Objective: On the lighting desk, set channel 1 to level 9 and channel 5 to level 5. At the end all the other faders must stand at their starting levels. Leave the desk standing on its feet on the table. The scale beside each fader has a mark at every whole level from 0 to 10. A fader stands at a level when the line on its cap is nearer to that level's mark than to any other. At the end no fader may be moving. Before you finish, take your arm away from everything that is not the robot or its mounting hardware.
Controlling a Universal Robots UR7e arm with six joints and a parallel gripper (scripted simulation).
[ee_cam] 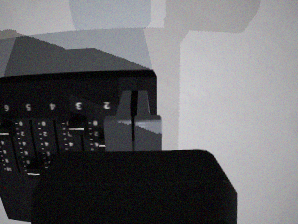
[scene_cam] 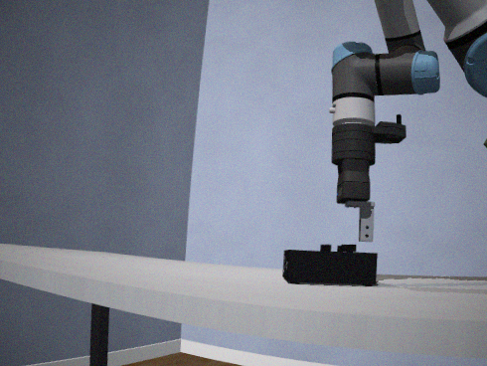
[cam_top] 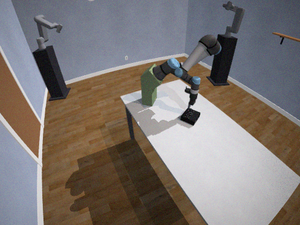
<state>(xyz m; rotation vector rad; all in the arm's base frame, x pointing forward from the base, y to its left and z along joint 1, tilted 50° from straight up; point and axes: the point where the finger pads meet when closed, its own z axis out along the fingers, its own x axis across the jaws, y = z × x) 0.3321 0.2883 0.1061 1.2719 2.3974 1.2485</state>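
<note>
My hand is 30 mm above the channel 1 fader cap, 20 mm to the right of it and 20 mm short of it. Also, from my hand: channel 2 fader cap (40 mm ahead, 30 mm below, 10 mm to the left); channel 3 fader cap (40 mm ahead, 30 mm below, 20 mm to the right); channel 5 fader cap (100 mm ahead, 30 mm below, 20 mm to the right).
</note>
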